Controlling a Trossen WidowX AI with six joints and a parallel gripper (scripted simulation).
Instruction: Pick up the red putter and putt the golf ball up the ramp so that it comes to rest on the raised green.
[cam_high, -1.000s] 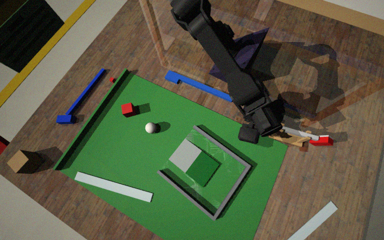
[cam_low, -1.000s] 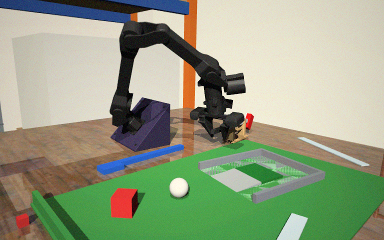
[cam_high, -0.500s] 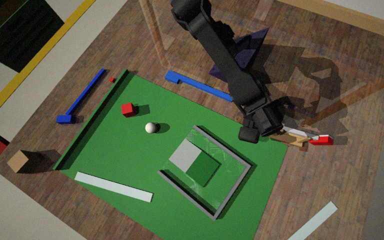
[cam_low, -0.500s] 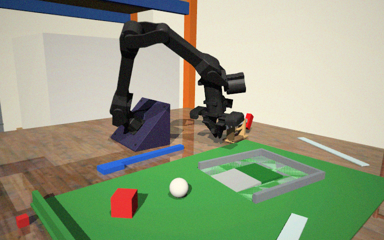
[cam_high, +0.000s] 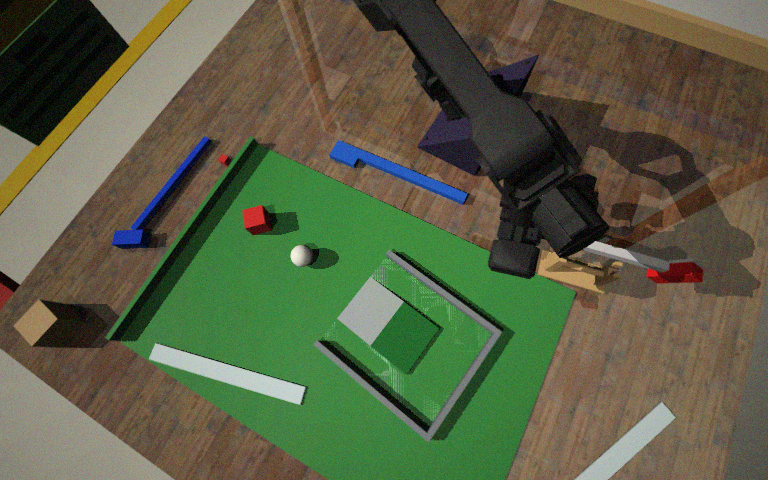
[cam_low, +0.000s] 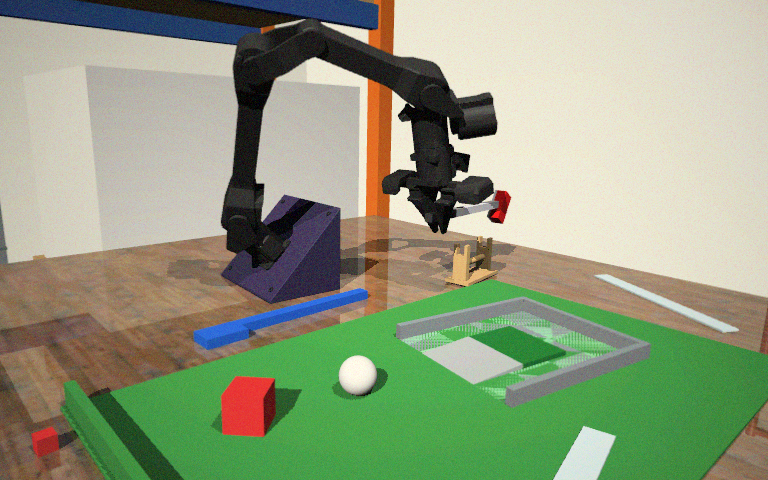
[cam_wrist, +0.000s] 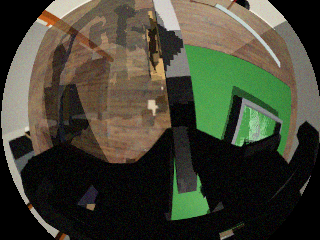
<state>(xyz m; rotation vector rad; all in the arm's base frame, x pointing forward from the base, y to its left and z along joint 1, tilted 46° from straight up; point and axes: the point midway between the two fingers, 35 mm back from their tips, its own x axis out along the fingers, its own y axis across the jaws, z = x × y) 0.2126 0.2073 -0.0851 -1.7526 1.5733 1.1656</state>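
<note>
The putter is 30 mm behind my gripper tip, 110 mm to the left of it and 20 mm above it. The rest, counted from my gripper tip: mat 270 mm ahead, 200 mm to the right, 110 mm below; white golf ball 220 mm ahead, 320 mm to the right, 90 mm below; grey-walled pen 230 mm ahead, 50 mm to the right, 100 mm below.
</note>
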